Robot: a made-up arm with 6 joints.
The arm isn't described. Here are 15 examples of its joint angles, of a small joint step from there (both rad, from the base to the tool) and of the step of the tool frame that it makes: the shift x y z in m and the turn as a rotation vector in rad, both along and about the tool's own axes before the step.
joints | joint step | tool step
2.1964 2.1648 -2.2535 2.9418 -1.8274 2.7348 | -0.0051 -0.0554 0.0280 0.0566 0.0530 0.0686 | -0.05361 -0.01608 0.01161 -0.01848 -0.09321 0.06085
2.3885 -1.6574 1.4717 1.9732 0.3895 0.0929 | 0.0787 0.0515 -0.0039 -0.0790 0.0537 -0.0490 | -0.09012 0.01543 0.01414 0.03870 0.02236 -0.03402
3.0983 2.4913 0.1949 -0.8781 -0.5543 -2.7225 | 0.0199 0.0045 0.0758 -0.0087 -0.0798 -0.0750 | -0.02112 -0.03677 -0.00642 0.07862 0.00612 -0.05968
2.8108 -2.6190 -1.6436 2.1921 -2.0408 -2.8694 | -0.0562 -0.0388 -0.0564 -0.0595 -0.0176 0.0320 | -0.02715 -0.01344 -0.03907 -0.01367 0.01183 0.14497
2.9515 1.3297 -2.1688 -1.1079 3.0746 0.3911 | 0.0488 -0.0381 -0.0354 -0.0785 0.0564 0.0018 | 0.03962 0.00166 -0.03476 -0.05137 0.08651 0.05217
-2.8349 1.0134 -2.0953 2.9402 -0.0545 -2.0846 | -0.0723 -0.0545 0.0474 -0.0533 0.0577 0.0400 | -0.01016 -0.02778 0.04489 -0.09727 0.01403 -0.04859
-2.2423 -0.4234 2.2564 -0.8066 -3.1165 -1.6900 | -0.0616 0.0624 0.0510 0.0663 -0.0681 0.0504 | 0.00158 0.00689 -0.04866 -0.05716 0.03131 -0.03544
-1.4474 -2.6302 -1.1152 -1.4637 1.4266 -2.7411 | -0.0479 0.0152 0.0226 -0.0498 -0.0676 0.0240 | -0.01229 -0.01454 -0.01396 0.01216 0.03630 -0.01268
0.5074 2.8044 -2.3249 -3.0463 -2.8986 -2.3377 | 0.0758 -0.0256 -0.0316 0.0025 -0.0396 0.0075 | 0.02409 0.02484 -0.01577 0.00483 -0.02552 -0.06997
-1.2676 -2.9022 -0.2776 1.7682 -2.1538 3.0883 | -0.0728 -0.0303 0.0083 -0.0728 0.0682 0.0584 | -0.00088 -0.03548 -0.02153 -0.00991 -0.06846 0.07743
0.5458 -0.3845 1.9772 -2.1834 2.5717 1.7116 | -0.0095 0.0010 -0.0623 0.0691 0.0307 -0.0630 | -0.00893 0.00379 0.00540 0.07998 0.06728 -0.09730
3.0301 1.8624 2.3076 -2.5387 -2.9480 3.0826 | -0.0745 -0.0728 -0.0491 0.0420 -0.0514 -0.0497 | 0.03469 -0.05405 0.04816 0.10590 -0.00288 -0.15291
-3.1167 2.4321 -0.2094 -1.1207 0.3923 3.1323 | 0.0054 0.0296 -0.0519 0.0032 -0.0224 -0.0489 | -0.00250 -0.01839 -0.00450 -0.01809 0.03544 -0.04216
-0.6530 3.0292 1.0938 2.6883 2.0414 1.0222 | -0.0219 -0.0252 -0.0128 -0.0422 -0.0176 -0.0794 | 0.01064 -0.00811 0.03125 0.03540 -0.00906 -0.06740
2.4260 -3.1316 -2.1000 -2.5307 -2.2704 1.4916 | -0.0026 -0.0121 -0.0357 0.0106 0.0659 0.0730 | -0.00356 -0.01383 -0.01392 0.10573 0.01322 0.04692
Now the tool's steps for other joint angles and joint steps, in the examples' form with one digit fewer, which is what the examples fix.
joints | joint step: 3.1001 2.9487 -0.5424 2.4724 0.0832 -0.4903 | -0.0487 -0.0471 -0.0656 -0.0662 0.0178 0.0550
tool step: 0.0115 0.0951 0.0245 -0.1222 0.0300 0.0140
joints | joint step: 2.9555 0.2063 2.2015 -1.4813 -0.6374 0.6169 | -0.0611 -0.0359 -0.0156 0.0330 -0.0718 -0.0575
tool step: -0.0060 -0.0095 -0.0366 0.0567 -0.0803 -0.0317
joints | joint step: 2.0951 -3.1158 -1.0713 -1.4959 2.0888 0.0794 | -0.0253 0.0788 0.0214 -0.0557 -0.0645 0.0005
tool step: 0.0546 0.0536 0.0418 0.0800 -0.0450 -0.0676
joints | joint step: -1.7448 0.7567 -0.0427 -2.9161 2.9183 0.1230 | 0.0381 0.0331 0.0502 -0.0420 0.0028 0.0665
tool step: 0.0519 -0.0274 -0.0101 -0.0184 -0.0822 0.0823
